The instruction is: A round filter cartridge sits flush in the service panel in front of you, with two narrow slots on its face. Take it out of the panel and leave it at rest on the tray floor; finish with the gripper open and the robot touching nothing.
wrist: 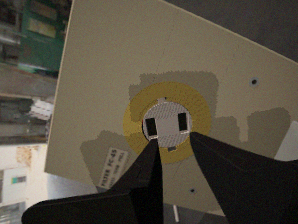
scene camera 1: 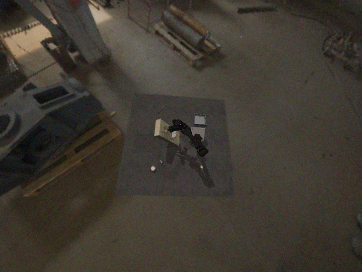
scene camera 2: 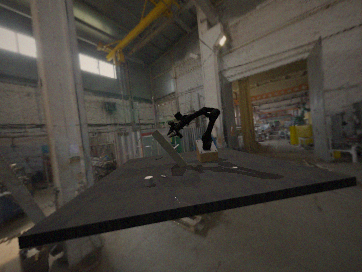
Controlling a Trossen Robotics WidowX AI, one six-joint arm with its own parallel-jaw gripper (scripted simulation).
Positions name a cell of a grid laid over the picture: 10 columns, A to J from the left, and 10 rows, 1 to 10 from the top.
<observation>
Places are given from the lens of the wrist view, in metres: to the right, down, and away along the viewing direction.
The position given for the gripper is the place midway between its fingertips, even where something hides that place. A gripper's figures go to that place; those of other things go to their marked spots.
gripper (wrist: F7): 0.02, 0.02, 0.11
round grey filter cartridge (wrist: F6): 0.02, 0.01, 0.14
cream service panel (wrist: D4): -0.03, -0.03, 0.12
</observation>
